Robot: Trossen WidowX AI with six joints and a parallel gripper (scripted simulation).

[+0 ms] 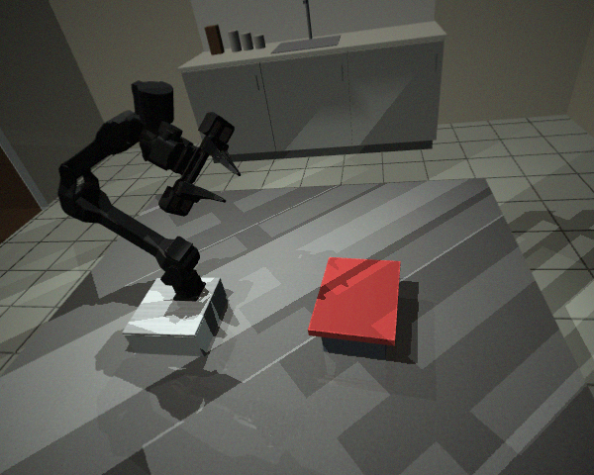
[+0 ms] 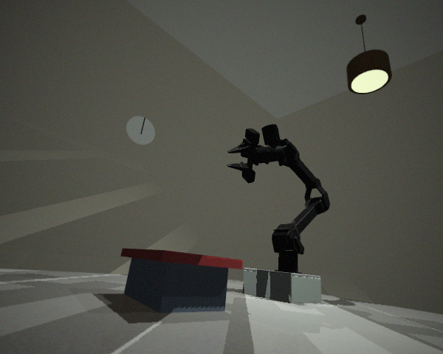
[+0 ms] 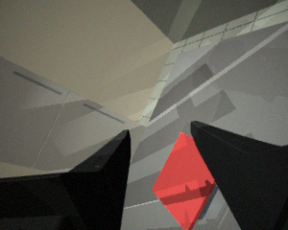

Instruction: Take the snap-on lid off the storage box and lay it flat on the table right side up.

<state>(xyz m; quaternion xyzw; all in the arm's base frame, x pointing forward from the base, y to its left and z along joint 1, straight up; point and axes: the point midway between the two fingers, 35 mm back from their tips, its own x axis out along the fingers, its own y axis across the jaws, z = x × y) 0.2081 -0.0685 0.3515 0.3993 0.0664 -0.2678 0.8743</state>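
My gripper tip is 190 mm short of the red lid, 80 mm to the right of it and 330 mm above it. The rest, counted from my gripper tip: storage box 190 mm ahead, 80 mm to the left, 380 mm below.
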